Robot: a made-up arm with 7 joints.
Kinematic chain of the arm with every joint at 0, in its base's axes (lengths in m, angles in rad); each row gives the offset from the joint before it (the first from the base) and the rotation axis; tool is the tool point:
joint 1: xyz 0 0.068 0 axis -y
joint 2: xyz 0 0.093 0 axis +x
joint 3: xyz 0 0 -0.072 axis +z
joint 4: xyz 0 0 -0.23 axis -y
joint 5: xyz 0 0 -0.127 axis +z
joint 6: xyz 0 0 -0.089 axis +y
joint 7: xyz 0 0 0 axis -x
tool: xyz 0 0 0
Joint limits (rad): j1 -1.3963..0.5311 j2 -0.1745..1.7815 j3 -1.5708..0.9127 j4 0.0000..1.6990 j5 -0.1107..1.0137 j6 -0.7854..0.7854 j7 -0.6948..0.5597
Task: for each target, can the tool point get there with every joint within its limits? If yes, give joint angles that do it. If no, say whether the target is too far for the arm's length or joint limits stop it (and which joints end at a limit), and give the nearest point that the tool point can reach.
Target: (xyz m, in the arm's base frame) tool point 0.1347 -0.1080 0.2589
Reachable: no: joint limits stop it (at a limit: joint 1, joint 2, joint 4) | nearest point 0.2419 -0.0476 -0.1384 | short by 0.416 m
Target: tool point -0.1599 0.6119 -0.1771
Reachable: yes | joints -1.0144 1.1704 -0.4928 0.3540 0.4913 -0.5952 -0.4523
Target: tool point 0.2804 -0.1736 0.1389
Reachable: no: joint limits stop it (at a limit: joint 1, joint 2, joint 4) | nearest point 0.2511 -0.0389 -0.1348 | short by 0.306 m
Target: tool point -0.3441 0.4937 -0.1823
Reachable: yes | joints -1.2445 0.6790 0.2733 0.3046 0.6416 0.5634 0.3780
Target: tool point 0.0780 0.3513 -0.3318
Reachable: yes | joints -0.4504 0.6311 -0.0117 1.4593 0.3615 -0.5512 0.2916
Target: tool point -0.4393 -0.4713 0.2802
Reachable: no: too far | nearest point -0.3243 -0.1051 -0.0572 | short by 0.511 m
